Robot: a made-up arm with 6 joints.
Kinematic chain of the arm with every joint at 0, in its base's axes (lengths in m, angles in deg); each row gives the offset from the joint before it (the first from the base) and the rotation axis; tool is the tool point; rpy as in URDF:
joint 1: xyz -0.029 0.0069 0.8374 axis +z
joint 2: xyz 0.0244 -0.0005 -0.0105 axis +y
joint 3: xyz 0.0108 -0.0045 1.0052 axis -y
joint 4: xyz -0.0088 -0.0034 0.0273 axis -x
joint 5: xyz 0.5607 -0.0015 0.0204 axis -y
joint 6: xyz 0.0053 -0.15 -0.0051 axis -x
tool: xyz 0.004 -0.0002 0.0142 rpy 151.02 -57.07 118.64
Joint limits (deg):
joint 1: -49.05..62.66
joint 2: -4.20..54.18
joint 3: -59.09..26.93
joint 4: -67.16..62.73
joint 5: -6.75..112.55
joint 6: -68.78..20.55
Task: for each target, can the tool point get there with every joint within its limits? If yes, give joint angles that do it. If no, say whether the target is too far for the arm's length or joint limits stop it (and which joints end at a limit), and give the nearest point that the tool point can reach.
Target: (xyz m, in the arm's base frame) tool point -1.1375 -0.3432 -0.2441
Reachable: no: joint limits stop it (at a limit: joint 1, joint 2, joint 3, joint 6) | nearest point 0.2320 -0.5294 0.9115 | short by 1.802 m
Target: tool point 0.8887 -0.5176 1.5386
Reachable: yes | joints -20.28 28.84 9.86 -14.30 92.09 -54.67
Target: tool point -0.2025 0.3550 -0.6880
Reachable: no: joint limits stop it (at a limit: joint 1, joint 2, joint 3, joint 4, joint 5) | nearest point 0.3763 0.6782 0.8217 | short by 1.649 m
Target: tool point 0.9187 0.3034 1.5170
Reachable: yes | joints 24.02 24.54 -11.85 35.57 2.38 -2.69
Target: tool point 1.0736 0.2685 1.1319
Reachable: yes | joints 21.27 44.35 -9.30 4.49 22.68 3.38
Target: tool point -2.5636 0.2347 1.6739
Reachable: no: too far | nearest point 0.0071 -0.2360 1.3346 | short by 2.635 m
